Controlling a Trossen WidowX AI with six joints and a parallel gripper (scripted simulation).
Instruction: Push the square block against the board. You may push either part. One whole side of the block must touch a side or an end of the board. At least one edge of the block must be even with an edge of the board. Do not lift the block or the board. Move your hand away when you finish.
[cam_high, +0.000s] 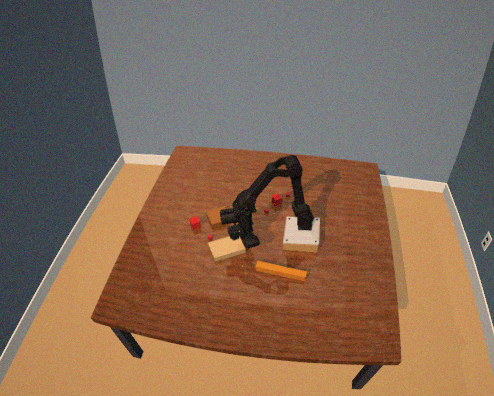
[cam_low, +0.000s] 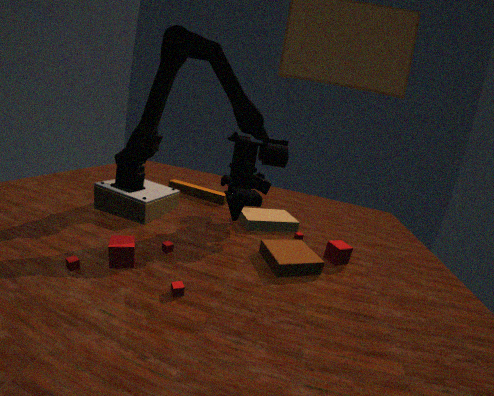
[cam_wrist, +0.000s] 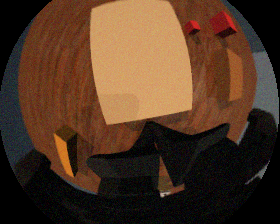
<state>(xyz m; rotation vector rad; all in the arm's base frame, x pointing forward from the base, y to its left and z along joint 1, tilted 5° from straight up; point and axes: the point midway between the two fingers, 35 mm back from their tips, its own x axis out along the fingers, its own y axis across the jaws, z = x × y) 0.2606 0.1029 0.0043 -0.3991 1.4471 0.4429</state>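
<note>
The brown square block is 160 mm ahead of my gripper tip, 140 mm to the right of it and 10 mm above it. The rest, counted from my gripper tip: pale tan flat board (80 mm ahead, 50 mm to the left, 10 mm above); then long orange board (180 mm behind, 140 mm to the left, 10 mm above).
</note>
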